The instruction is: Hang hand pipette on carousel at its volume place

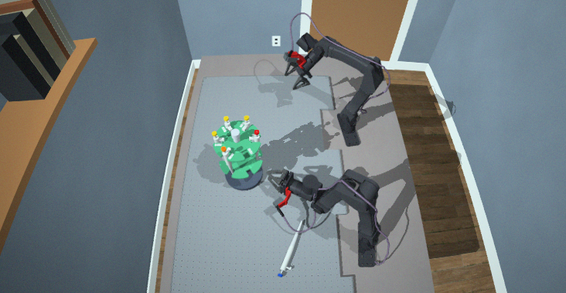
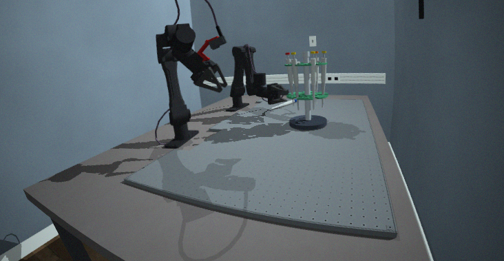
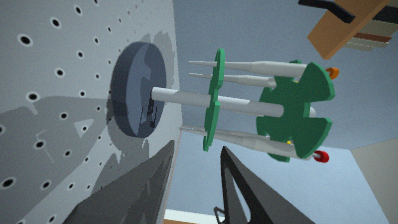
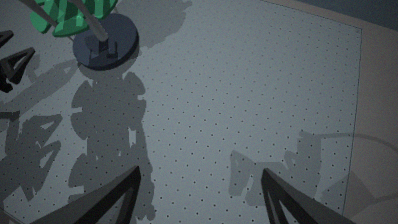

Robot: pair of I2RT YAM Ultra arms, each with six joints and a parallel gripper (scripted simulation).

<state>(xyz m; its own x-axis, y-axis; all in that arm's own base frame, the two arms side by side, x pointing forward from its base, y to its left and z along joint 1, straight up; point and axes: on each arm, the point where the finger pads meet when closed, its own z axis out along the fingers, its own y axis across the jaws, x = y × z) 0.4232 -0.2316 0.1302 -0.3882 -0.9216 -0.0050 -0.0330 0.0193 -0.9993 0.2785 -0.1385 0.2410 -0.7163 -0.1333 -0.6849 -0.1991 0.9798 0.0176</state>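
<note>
My left hand is 29 cm to the right of the white hand pipette, 11 cm above it and 9 cm past it.
</note>
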